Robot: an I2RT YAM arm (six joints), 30 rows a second.
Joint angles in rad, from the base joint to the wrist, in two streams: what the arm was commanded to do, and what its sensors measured. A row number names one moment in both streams.
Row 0, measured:
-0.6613 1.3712 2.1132 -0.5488 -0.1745 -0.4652
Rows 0 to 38, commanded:
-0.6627 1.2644 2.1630 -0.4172 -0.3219 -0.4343
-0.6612 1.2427 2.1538 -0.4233 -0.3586 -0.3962
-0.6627 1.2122 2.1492 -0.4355 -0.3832 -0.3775
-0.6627 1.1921 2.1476 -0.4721 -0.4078 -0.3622
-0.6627 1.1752 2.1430 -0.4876 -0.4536 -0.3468
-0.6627 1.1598 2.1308 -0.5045 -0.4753 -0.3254
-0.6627 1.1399 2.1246 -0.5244 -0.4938 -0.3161
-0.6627 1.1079 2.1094 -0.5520 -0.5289 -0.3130
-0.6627 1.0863 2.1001 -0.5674 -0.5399 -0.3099
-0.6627 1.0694 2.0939 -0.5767 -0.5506 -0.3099
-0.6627 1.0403 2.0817 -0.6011 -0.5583 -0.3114
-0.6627 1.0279 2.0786 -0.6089 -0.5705 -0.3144
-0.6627 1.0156 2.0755 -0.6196 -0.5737 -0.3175
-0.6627 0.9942 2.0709 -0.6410 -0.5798 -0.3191
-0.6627 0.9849 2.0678 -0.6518 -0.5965 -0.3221
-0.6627 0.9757 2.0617 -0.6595 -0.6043 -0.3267
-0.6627 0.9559 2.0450 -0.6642 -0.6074 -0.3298
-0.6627 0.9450 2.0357 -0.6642 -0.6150 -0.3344
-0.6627 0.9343 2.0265 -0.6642 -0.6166 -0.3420
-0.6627 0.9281 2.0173 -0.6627 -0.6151 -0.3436
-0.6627 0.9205 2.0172 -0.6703 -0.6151 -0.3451
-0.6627 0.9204 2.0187 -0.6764 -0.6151 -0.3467
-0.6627 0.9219 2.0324 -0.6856 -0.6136 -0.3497
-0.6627 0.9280 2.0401 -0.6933 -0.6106 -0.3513
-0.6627 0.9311 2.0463 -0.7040 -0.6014 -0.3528
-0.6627 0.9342 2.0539 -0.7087 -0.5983 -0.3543
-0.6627 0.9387 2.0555 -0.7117 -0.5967 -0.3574
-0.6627 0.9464 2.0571 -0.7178 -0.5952 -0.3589
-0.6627 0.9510 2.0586 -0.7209 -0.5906 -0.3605
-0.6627 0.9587 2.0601 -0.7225 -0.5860 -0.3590
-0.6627 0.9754 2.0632 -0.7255 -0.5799 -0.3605
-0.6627 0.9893 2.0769 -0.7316 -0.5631 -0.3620
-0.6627 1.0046 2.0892 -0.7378 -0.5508 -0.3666
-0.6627 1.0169 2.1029 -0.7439 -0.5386 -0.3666
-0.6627 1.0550 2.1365 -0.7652 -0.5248 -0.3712
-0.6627 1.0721 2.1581 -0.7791 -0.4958 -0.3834
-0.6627 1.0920 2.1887 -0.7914 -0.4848 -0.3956
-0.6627 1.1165 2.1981 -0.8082 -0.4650 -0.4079
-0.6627 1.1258 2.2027 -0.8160 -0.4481 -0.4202
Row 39, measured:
-0.6609 1.0542 2.1483 -0.7998 -0.5446 -0.3679
